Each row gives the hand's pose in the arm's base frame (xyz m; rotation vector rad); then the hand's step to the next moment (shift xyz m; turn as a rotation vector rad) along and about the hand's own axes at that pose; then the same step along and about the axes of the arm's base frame.
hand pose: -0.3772 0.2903 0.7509 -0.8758 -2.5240 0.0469
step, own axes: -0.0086 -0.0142 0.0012 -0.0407 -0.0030 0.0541
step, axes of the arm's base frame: -0.0028 -0.0163 -0.0021 0.0026 -0.0202 -0.0646
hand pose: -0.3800 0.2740 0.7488 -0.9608 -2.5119 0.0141
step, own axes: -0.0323 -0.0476 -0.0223 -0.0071 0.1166 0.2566
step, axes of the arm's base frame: 0.0003 -0.0599 0.0149 -0.0273 0.1215 -0.2530
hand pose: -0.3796 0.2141 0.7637 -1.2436 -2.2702 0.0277
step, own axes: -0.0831 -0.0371 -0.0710 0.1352 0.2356 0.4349
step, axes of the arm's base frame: 0.0399 -0.1032 0.0329 -0.0793 0.3433 -0.3726
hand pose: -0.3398 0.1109 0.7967 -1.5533 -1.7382 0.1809
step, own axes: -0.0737 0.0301 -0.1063 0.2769 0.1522 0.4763
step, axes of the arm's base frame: 0.0857 -0.0990 0.0224 -0.1626 0.4653 -0.2894
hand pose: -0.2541 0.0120 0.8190 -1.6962 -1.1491 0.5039
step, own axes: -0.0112 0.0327 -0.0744 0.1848 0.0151 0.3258
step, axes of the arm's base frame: 0.0662 -0.0485 0.0008 -0.1541 0.3200 -0.1198
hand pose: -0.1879 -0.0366 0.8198 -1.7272 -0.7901 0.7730
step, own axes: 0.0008 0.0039 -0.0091 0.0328 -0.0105 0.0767
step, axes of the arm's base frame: 0.0083 -0.0052 -0.0015 -0.0444 0.0701 -0.0134
